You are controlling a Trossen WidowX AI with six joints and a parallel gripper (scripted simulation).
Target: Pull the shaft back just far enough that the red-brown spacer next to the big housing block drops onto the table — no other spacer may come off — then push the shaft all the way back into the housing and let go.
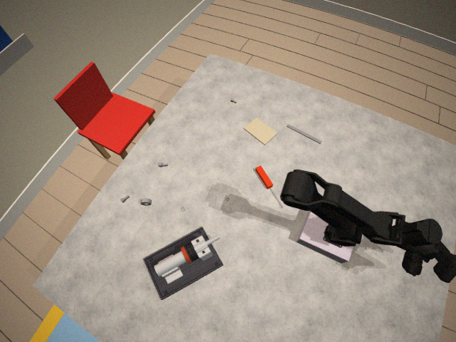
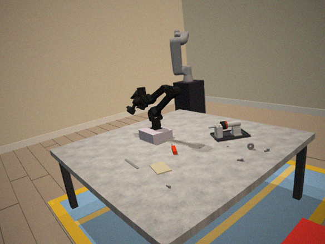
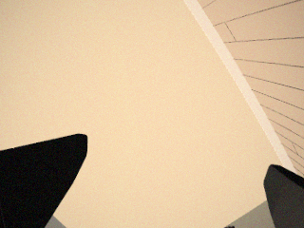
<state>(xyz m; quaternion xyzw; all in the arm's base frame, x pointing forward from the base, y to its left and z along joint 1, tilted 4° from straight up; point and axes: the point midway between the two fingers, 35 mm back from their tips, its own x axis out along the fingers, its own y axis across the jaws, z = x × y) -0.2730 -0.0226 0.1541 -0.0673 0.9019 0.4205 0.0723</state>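
Right now my gripper tip is 680 mm short of the shaft, 250 mm to the right of it and 140 mm above it. The rest, counted from my gripper tip: red-brown spacer 700 mm ahead, 290 mm to the left, 140 mm below; then grey bar 540 mm ahead, 360 mm to the right, 220 mm below; then red-handled screwdriver 570 mm ahead, 220 mm below, 70 mm to the right.
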